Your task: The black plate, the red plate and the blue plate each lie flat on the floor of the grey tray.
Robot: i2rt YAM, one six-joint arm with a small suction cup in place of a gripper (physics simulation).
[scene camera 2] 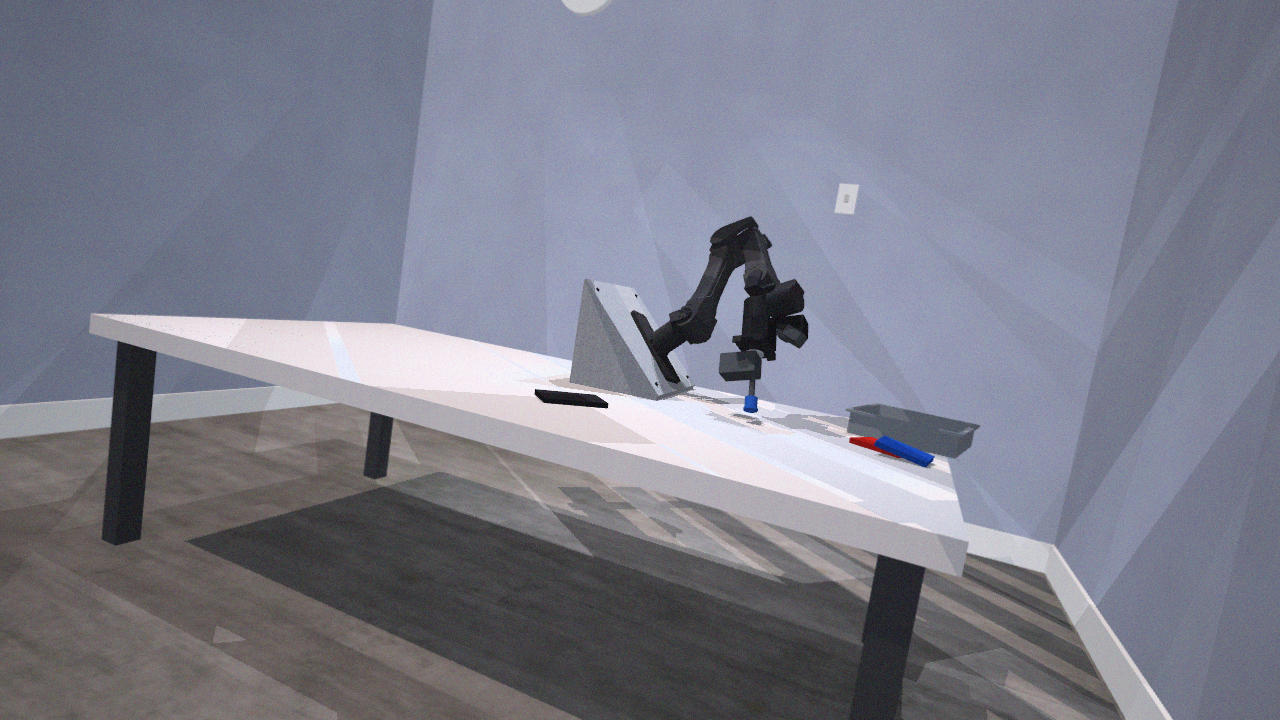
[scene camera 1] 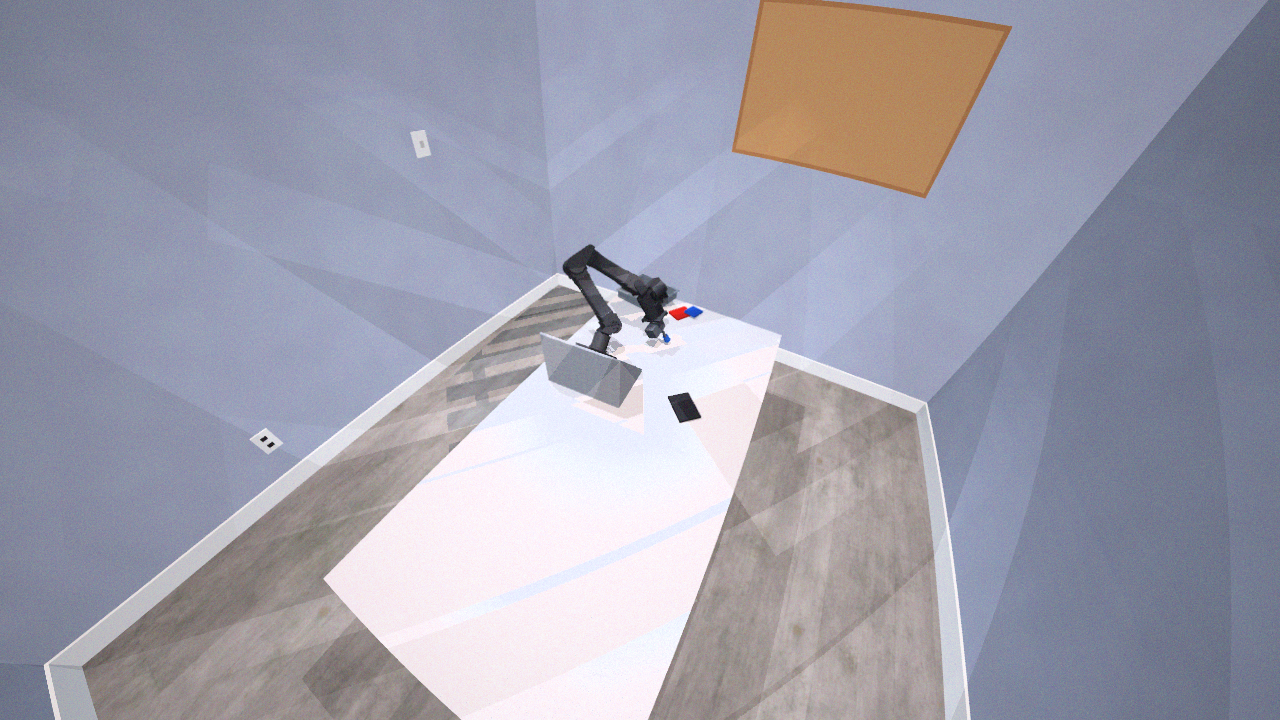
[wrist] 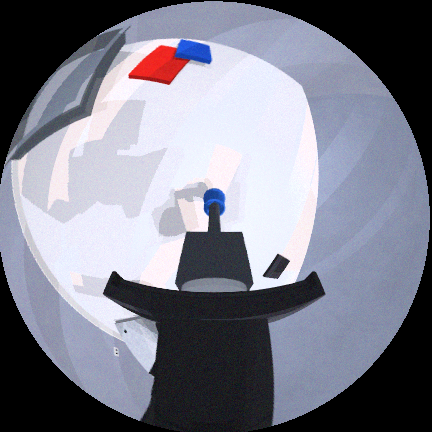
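Where they show: hand, its tool point: [scene camera 2: 750, 410] [scene camera 1: 667, 340] [wrist: 213, 197]; arm's base, origin of its link: [scene camera 2: 653, 347].
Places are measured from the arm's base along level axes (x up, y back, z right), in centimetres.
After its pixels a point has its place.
My gripper, a small blue suction cup [scene camera 1: 665, 338] [scene camera 2: 750, 404] [wrist: 214, 200], is off and bare, pointing down a little above the table between the black plate and the other two plates. The black plate [scene camera 1: 684, 407] @(y -37.9, x -9.0, z -3.1 cm) [scene camera 2: 571, 398] @(y -39.6, x -9.0, z -5.1 cm) [wrist: 276, 266] @(y -35.9, x -8.9, z -5.4 cm) lies flat on the table. The red plate [scene camera 1: 680, 313] @(y -9.1, x -8.9, z -55.3 cm) [scene camera 2: 866, 443] @(y -11.7, x -9.0, z -53.5 cm) [wrist: 157, 65] @(y -8.0, x -8.9, z -54.5 cm) lies on the table beside the grey tray [scene camera 2: 913, 431] @(y 0.8, x -6.5, z -60.1 cm) [wrist: 105, 70]. The blue plate [scene camera 1: 693, 311] @(y -14.1, x -7.8, z -59.5 cm) [scene camera 2: 905, 451] @(y -15.9, x -8.2, z -60.7 cm) [wrist: 194, 51] @(y -13.7, x -7.5, z -58.1 cm) overlaps one side of the red plate and looks slightly tilted. In scene camera 1 the arm hides part of the tray.
The arm is mounted on a grey wedge-shaped stand [scene camera 1: 590, 371] @(y -7.1, x 4.0, z 12.3 cm) [scene camera 2: 617, 349] @(y -16.5, x -0.6, z 0.2 cm) [wrist: 140, 337] @(y 8.7, x -4.9, z -3.3 cm), which rises from the white table [scene camera 1: 537, 537] @(y -26.0, x -9.9, z 60.7 cm) [scene camera 2: 429, 367] @(y -40.4, x -9.9, z 30.8 cm) on the side of the cup away from the tray. The tray's raised walls stand near one end of the table.
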